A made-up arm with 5 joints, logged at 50 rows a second.
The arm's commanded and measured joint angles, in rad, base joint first. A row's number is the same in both.
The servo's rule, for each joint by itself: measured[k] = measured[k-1] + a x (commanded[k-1-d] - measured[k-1]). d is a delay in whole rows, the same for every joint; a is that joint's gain. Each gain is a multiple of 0.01, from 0.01 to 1. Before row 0 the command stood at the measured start. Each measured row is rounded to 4 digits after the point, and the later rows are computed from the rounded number. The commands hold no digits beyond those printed.
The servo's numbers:
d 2
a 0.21 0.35 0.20 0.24 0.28
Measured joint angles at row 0: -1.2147, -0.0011, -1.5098, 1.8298, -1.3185
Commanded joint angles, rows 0 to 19: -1.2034, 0.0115, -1.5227, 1.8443, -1.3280; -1.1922, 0.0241, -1.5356, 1.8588, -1.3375; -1.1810, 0.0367, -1.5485, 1.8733, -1.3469; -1.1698, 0.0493, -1.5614, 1.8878, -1.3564; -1.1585, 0.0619, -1.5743, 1.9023, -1.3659; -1.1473, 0.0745, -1.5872, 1.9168, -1.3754; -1.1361, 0.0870, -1.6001, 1.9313, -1.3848; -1.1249, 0.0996, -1.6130, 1.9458, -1.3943; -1.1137, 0.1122, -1.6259, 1.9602, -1.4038; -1.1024, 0.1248, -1.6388, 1.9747, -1.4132; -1.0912, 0.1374, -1.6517, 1.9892, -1.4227; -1.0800, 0.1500, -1.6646, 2.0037, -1.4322; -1.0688, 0.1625, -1.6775, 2.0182, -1.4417; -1.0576, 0.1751, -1.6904, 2.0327, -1.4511; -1.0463, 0.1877, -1.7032, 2.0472, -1.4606; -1.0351, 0.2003, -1.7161, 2.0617, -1.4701; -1.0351, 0.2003, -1.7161, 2.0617, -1.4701; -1.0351, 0.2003, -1.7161, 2.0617, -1.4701; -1.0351, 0.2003, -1.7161, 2.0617, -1.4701; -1.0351, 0.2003, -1.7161, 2.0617, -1.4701
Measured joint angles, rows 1 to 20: -1.2147, -0.0011, -1.5098, 1.8298, -1.3185; -1.2147, -0.0011, -1.5098, 1.8298, -1.3185; -1.2123, 0.0033, -1.5124, 1.8333, -1.3212; -1.2081, 0.0106, -1.5170, 1.8394, -1.3258; -1.2024, 0.0197, -1.5233, 1.8475, -1.3317; -1.1956, 0.0301, -1.5309, 1.8572, -1.3386; -1.1878, 0.0412, -1.5396, 1.8680, -1.3462; -1.1793, 0.0529, -1.5491, 1.8797, -1.3544; -1.1702, 0.0648, -1.5593, 1.8921, -1.3629; -1.1607, 0.0770, -1.5700, 1.9050, -1.3717; -1.1508, 0.0893, -1.5812, 1.9182, -1.3807; -1.1406, 0.1017, -1.5927, 1.9318, -1.3898; -1.1302, 0.1142, -1.6045, 1.9456, -1.3990; -1.1197, 0.1267, -1.6165, 1.9595, -1.4083; -1.1090, 0.1392, -1.6287, 1.9736, -1.4177; -1.0982, 0.1518, -1.6410, 1.9878, -1.4271; -1.0873, 0.1644, -1.6534, 2.0021, -1.4365; -1.0763, 0.1770, -1.6659, 2.0164, -1.4459; -1.0676, 0.1852, -1.6759, 2.0273, -1.4527; -1.0608, 0.1905, -1.6839, 2.0356, -1.4576
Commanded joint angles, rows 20 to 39: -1.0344, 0.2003, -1.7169, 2.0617, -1.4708; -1.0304, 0.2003, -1.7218, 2.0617, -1.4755; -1.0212, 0.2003, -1.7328, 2.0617, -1.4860; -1.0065, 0.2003, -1.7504, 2.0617, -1.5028; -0.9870, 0.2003, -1.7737, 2.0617, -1.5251; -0.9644, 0.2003, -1.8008, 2.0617, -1.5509; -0.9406, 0.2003, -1.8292, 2.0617, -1.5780; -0.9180, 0.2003, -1.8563, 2.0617, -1.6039; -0.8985, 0.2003, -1.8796, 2.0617, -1.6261; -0.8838, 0.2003, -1.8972, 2.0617, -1.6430; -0.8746, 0.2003, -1.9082, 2.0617, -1.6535; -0.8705, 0.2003, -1.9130, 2.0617, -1.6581; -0.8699, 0.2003, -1.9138, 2.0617, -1.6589; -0.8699, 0.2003, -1.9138, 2.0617, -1.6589; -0.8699, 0.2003, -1.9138, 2.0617, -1.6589; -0.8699, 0.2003, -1.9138, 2.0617, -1.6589; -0.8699, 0.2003, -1.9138, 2.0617, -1.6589; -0.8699, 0.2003, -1.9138, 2.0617, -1.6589; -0.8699, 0.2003, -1.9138, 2.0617, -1.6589; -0.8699, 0.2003, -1.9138, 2.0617, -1.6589
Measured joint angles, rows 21 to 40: -1.0554, 0.1939, -1.6903, 2.0419, -1.4611; -1.0511, 0.1961, -1.6955, 2.0467, -1.4636; -1.0476, 0.1976, -1.6998, 2.0503, -1.4656; -1.0440, 0.1985, -1.7042, 2.0530, -1.4684; -1.0392, 0.1991, -1.7099, 2.0551, -1.4733; -1.0323, 0.1995, -1.7180, 2.0567, -1.4816; -1.0228, 0.1998, -1.7291, 2.0579, -1.4938; -1.0105, 0.2000, -1.7434, 2.0588, -1.5098; -0.9958, 0.2001, -1.7606, 2.0595, -1.5289; -0.9795, 0.2002, -1.7797, 2.0600, -1.5499; -0.9625, 0.2002, -1.7997, 2.0604, -1.5712; -0.9460, 0.2002, -1.8192, 2.0607, -1.5913; -0.9310, 0.2002, -1.8370, 2.0609, -1.6087; -0.9183, 0.2002, -1.8522, 2.0611, -1.6225; -0.9081, 0.2002, -1.8645, 2.0612, -1.6327; -0.9001, 0.2002, -1.8744, 2.0613, -1.6400; -0.8938, 0.2002, -1.8823, 2.0614, -1.6453; -0.8888, 0.2002, -1.8886, 2.0615, -1.6491; -0.8848, 0.2002, -1.8936, 2.0615, -1.6518; -0.8817, 0.2002, -1.8976, 2.0615, -1.6538
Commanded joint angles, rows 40 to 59: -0.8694, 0.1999, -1.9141, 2.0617, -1.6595; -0.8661, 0.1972, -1.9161, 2.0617, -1.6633; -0.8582, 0.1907, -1.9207, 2.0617, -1.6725; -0.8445, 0.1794, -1.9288, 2.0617, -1.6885; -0.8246, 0.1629, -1.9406, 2.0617, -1.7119; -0.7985, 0.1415, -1.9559, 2.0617, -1.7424; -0.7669, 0.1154, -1.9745, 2.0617, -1.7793; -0.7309, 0.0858, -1.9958, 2.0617, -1.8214; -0.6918, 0.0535, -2.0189, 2.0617, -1.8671; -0.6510, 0.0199, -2.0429, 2.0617, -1.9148; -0.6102, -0.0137, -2.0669, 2.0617, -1.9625; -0.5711, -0.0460, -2.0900, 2.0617, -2.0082; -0.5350, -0.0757, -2.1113, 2.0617, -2.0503; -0.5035, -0.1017, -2.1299, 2.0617, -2.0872; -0.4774, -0.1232, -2.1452, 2.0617, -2.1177; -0.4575, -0.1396, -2.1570, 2.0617, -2.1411; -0.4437, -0.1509, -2.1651, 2.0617, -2.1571; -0.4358, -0.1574, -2.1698, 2.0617, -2.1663; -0.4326, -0.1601, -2.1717, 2.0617, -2.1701; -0.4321, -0.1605, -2.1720, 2.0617, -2.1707
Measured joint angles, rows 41 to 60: -0.8792, 0.2002, -1.9008, 2.0615, -1.6552; -0.8772, 0.2002, -1.9034, 2.0615, -1.6562; -0.8756, 0.2001, -1.9055, 2.0615, -1.6571; -0.8736, 0.1991, -1.9076, 2.0615, -1.6588; -0.8704, 0.1962, -1.9102, 2.0615, -1.6626; -0.8650, 0.1903, -1.9139, 2.0615, -1.6699; -0.8565, 0.1807, -1.9192, 2.0615, -1.6817; -0.8443, 0.1670, -1.9265, 2.0615, -1.6987; -0.8280, 0.1489, -1.9361, 2.0615, -1.7213; -0.8076, 0.1268, -1.9480, 2.0615, -1.7493; -0.7833, 0.1011, -1.9622, 2.0615, -1.7823; -0.7555, 0.0727, -1.9783, 2.0615, -1.8194; -0.7250, 0.0425, -1.9960, 2.0615, -1.8595; -0.6927, 0.0115, -2.0148, 2.0615, -1.9011; -0.6596, -0.0190, -2.0341, 2.0615, -1.9429; -0.6268, -0.0479, -2.0533, 2.0615, -1.9833; -0.5954, -0.0743, -2.0717, 2.0615, -2.0209; -0.5664, -0.0972, -2.0888, 2.0615, -2.0546; -0.5406, -0.1160, -2.1041, 2.0615, -2.0833; -0.5186, -0.1305, -2.1172, 2.0615, -2.1065
